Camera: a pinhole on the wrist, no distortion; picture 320 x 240 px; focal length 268.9 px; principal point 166.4 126.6 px. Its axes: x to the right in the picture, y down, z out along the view. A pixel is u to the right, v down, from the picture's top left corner.
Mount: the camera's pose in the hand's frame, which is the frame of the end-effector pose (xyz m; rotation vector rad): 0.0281 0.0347 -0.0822 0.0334 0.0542 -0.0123
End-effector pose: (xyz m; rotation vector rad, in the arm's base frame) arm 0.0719 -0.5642 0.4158 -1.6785 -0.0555 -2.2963
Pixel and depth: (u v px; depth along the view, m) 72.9 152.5 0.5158
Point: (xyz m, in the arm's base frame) 0.5345 -0.5137 0.4325
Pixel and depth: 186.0 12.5 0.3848
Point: 0.2877 -0.3847 0.5998
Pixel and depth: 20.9 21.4 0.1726
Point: 0.1638 -0.4973 0.3975
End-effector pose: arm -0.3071 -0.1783 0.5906 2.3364 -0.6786 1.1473
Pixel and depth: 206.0 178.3 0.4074
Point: -0.1151 -0.4695 0.5188
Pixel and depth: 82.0 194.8 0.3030
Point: -0.2599 -0.3796 0.4419
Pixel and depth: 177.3 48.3 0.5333
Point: 0.0807 -0.3468 0.3827
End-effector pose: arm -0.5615 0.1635 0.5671 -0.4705 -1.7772 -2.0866
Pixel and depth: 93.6 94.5 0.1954
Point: -0.5439 0.2770 0.5827
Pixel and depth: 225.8 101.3 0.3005
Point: -0.6563 0.3686 0.6480
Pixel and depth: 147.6 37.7 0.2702
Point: -0.6078 0.3547 0.5512
